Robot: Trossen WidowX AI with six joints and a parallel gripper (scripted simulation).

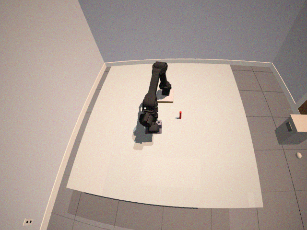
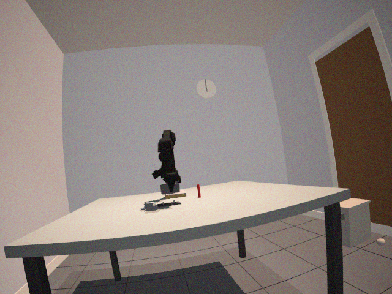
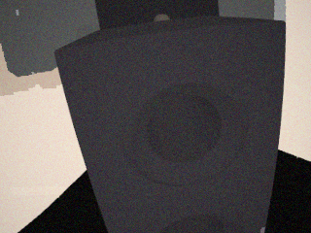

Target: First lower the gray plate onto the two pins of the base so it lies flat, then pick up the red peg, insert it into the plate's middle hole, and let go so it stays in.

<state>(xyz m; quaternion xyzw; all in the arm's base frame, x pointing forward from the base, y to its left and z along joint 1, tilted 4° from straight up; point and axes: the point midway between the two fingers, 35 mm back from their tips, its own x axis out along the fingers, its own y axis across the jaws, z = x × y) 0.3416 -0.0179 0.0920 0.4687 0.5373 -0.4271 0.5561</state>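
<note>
The gray base lies 1 cm behind my gripper tip, 2 cm to the right of it and 6 cm below it. Also, from my gripper tip: gray plate 3 cm above; red peg 13 cm behind, 16 cm to the left, 3 cm below.
</note>
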